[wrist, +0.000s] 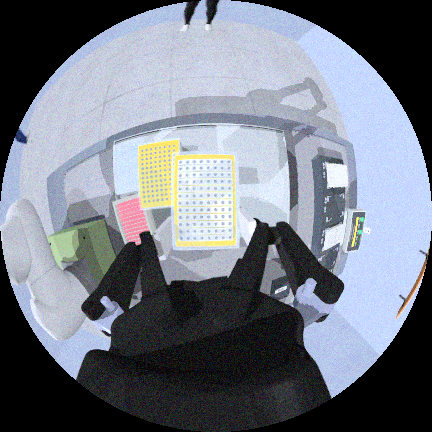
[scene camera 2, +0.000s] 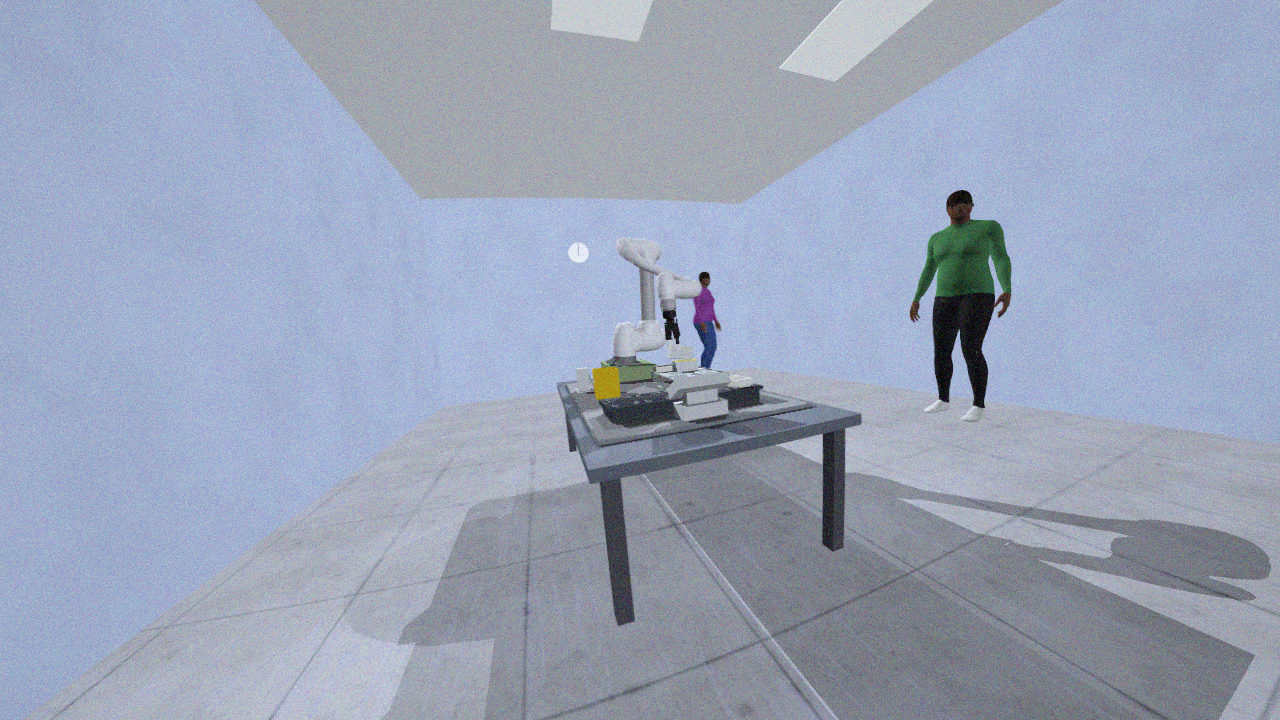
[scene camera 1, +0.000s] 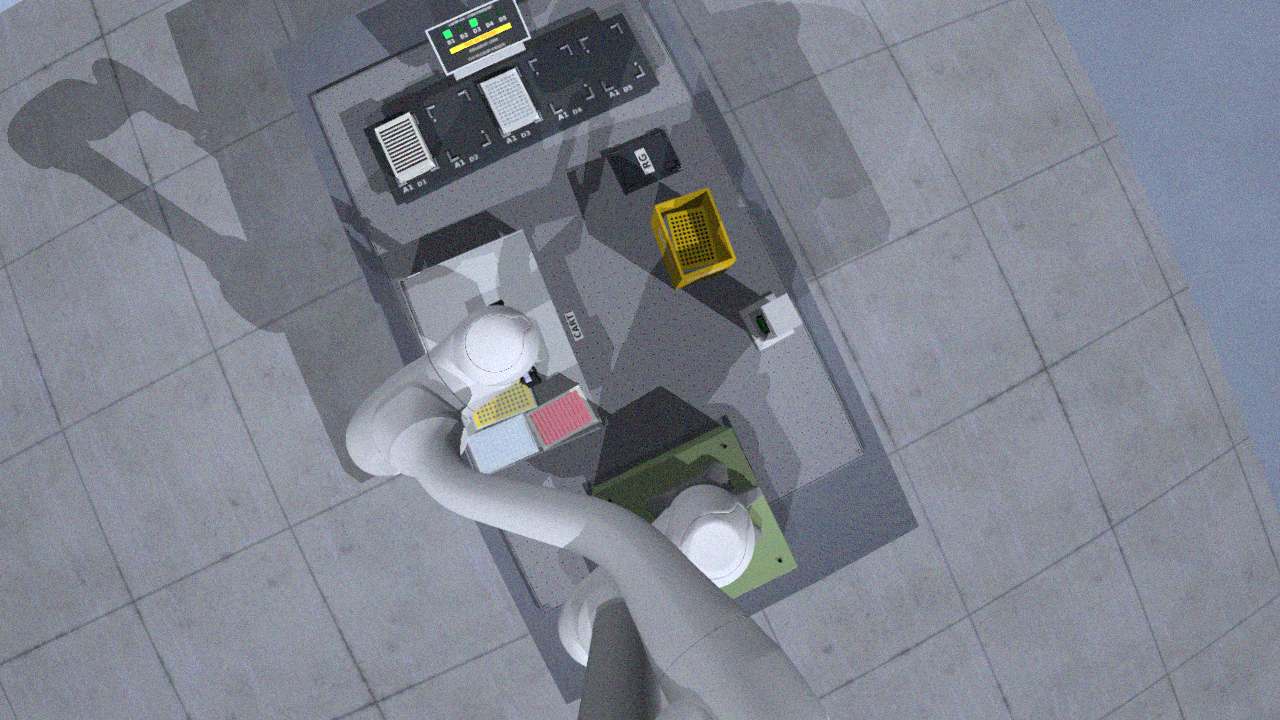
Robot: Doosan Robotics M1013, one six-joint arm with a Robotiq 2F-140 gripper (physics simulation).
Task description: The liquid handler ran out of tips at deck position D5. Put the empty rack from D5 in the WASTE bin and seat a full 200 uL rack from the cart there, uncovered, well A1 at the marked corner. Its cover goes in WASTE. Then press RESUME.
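Frame: origin at the arm's base, x right, y ahead, z up, level; millimetres.
Seen in the pictures: gripper, between the fingertips: (wrist: pixel 205 221) (scene camera 2: pixel 674 351); arm's base, origin of its link: (wrist: pixel 82 282) (scene camera 2: pixel 624 363).
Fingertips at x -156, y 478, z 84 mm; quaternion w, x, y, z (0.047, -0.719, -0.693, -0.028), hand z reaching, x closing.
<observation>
Pixels of each thing's top centre, then the offset from my fingertips to it. "spot": a spot on its surface instead.
- yellow-rimmed tip rack, centre of its top: (wrist: pixel 206 201) (scene camera 2: pixel 679 344) dx -32, dy +4, dz +35 mm
- cart, centre of its top: (scene camera 1: pixel 499 353) (wrist: pixel 204 181) (scene camera 2: pixel 686 371) dx -56, dy +18, dz -117 mm
- uncovered yellow rack, centre of its top: (wrist: pixel 157 172) (scene camera 1: pixel 498 397) (scene camera 2: pixel 684 359) dx -90, dy -69, dz -59 mm
- red rack, centre of its top: (scene camera 1: pixel 561 417) (wrist: pixel 132 223) (scene camera 2: pixel 664 365) dx -1, dy -161, dz -91 mm
- light blue rack, centre of its top: (scene camera 1: pixel 501 445) (wrist: pixel 126 164) dx -138, dy -154, dz -108 mm
- empty yellow rack, centre of its top: (scene camera 1: pixel 692 238) dx +411, dy +41, dz -91 mm
- yellow bin, a spot on its surface: (scene camera 1: pixel 727 259) spot: dx +455, dy -32, dz -90 mm
- small green button, a spot on its surface: (scene camera 1: pixel 762 323) spot: dx +455, dy -184, dz -88 mm
- white rack, centre of its top: (scene camera 1: pixel 509 99) (wrist: pixel 334 236) dx +210, dy +502, dz -113 mm
- striped rack, centre of its top: (scene camera 1: pixel 402 145) (wrist: pixel 340 175) (scene camera 2: pixel 735 377) dx -38, dy +510, dz -96 mm
- display, a spot on its surface: (scene camera 1: pixel 478 37) spot: dx +211, dy +636, dz -63 mm
- black box, centre of its top: (scene camera 1: pixel 644 160) (wrist: pixel 281 289) dx +419, dy +260, dz -169 mm
My gripper (scene camera 2: pixel 673 340) (wrist: pixel 205 221) is shut on a yellow-rimmed tip rack (wrist: pixel 205 200) with pale contents, under what looks like a clear cover. It holds the rack above the cart (scene camera 1: pixel 447 291); in scene camera 1 the wrist hides the rack. An uncovered yellow rack (scene camera 1: pixel 503 405) (wrist: pixel 158 175) stands on the cart beside a red rack (scene camera 1: pixel 562 418) (wrist: pixel 133 219) and a light blue rack (scene camera 1: pixel 503 443). Position D5 (scene camera 1: pixel 615 60) on the dark deck is bare. An empty yellow rack (scene camera 1: pixel 691 234) lies in the yellow bin (scene camera 1: pixel 727 259). A small green button (scene camera 1: pixel 762 323) shows in its white housing.
A white rack (scene camera 1: pixel 510 100) stands on D3 and a striped rack (scene camera 1: pixel 405 147) on D1; D2 and D4 are bare. The display (scene camera 1: pixel 478 37) stands behind the deck. A black box (scene camera 1: pixel 631 174) marked RG is near the bin. The arm's green base (scene camera 1: pixel 769 537) is beyond the cart.
</observation>
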